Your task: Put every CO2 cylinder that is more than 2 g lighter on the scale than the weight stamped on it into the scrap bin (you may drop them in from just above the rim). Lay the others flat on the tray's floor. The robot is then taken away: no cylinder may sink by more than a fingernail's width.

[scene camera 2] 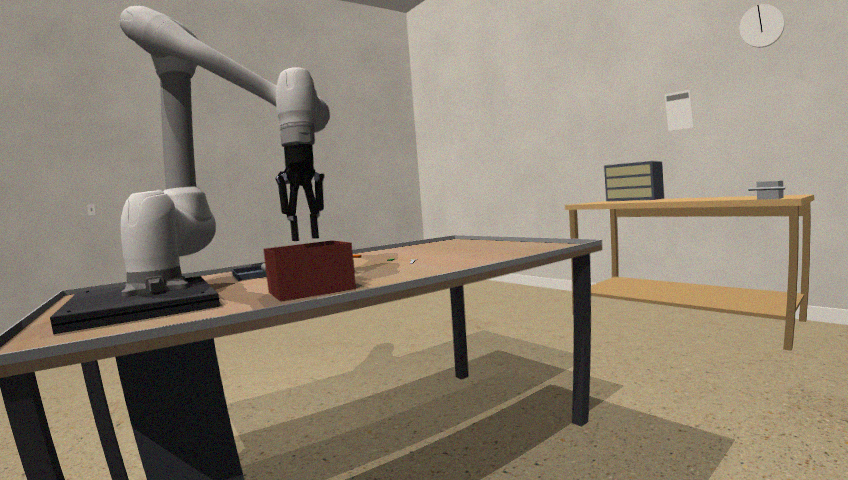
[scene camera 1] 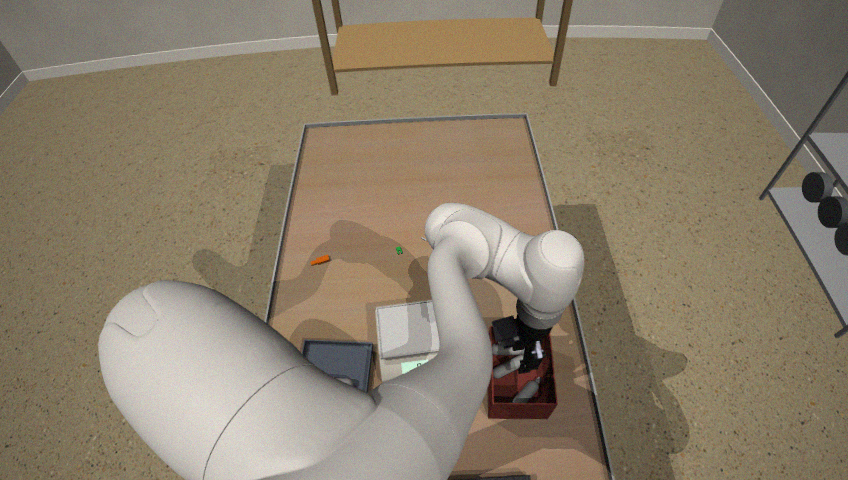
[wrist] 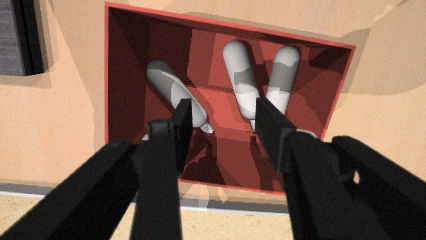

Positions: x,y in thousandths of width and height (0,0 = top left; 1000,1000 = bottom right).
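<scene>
Scene camera 1 shows a blue-grey tray (scene camera 1: 406,749), a red scrap bin (scene camera 1: 640,843) and the gripper (scene camera 1: 615,751). In scene camera 2 there are the red scrap bin (scene camera 2: 351,566) and the gripper (scene camera 2: 360,499). The wrist view has a grey CO2 cylinder (wrist: 553,227), a grey CO2 cylinder (wrist: 673,256) and a grey CO2 cylinder (wrist: 372,302), as well as the red scrap bin (wrist: 546,652) and the gripper (wrist: 525,477); the blue-grey tray is out of frame in the wrist view.
</scene>
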